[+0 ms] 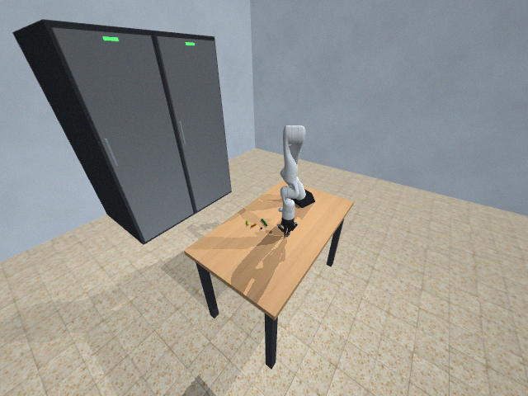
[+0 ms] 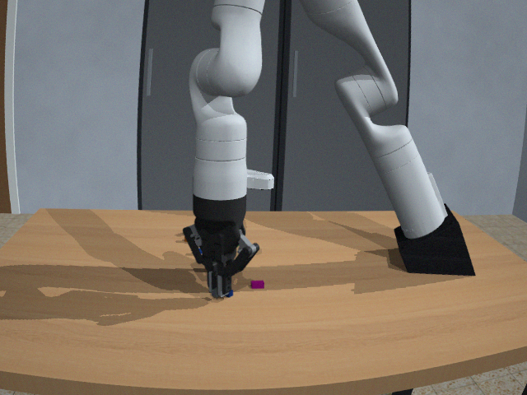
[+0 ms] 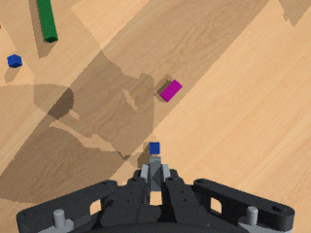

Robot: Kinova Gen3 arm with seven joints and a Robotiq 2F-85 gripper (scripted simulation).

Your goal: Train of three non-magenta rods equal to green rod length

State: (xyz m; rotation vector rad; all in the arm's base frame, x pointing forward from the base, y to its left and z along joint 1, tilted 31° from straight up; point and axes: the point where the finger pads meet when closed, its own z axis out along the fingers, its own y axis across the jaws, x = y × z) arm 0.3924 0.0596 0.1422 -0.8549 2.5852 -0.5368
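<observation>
My gripper is now 2 cm above the grey rod. The rest, counted from my hand: orange rod (25 cm to the right, 3 cm below, 2 cm behind); then green rod (19 cm to the right, 8 cm behind, 3 cm below); then magenta rod (7 cm behind, 3 cm to the right, 3 cm below).
</observation>
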